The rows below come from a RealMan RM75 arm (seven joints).
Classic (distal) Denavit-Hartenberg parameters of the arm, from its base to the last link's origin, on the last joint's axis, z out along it. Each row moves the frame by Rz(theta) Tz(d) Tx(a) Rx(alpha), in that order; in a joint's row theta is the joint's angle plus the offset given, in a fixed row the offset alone. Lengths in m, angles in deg.
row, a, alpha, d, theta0
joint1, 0, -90, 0.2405, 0
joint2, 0, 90, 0, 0
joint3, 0, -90, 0.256, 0
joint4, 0, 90, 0, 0
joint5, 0, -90, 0.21, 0
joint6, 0, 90, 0, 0
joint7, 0, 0, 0.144, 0
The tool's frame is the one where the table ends.
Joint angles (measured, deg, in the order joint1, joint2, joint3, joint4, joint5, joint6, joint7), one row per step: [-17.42, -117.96, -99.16, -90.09, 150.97, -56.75, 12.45]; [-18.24, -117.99, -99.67, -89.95, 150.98, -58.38, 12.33]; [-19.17, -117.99, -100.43, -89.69, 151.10, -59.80, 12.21]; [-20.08, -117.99, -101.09, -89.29, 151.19, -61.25, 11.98]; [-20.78, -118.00, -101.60, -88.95, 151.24, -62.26, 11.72]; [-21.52, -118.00, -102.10, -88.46, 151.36, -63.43, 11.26]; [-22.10, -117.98, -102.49, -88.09, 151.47, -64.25, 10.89]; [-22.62, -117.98, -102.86, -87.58, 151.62, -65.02, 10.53]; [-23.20, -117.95, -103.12, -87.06, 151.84, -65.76, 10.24]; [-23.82, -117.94, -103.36, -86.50, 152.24, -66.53, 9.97]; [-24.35, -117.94, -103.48, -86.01, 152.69, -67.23, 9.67]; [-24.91, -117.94, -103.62, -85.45, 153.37, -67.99, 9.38]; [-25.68, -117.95, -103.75, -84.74, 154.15, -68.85, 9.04]
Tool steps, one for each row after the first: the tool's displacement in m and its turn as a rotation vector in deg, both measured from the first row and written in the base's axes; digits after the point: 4 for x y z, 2 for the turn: [0.0018, 0.0006, -0.0005, -0.98, -0.05, 0.49]; [0.0032, 0.0021, 0.0003, -1.59, -0.07, 0.99]; [0.0041, 0.0033, 0.0003, -2.36, -0.18, 1.67]; [0.0049, 0.0043, 0.0002, -2.87, -0.37, 2.22]; [0.0051, 0.0051, -0.0003, -3.51, -0.60, 3.08]; [0.0053, 0.0059, -0.0004, -3.91, -0.78, 3.70]; [0.0046, 0.0064, -0.0010, -4.36, -0.93, 4.47]; [0.0044, 0.0072, -0.0018, -4.86, -0.90, 5.09]; [0.0040, 0.0080, -0.0026, -5.39, -0.70, 5.75]; [0.0036, 0.0085, -0.0037, -5.89, -0.44, 6.37]; [0.0025, 0.0090, -0.0046, -6.39, 0.04, 7.12]; [0.0020, 0.0100, -0.0060, -7.01, 0.61, 7.90]
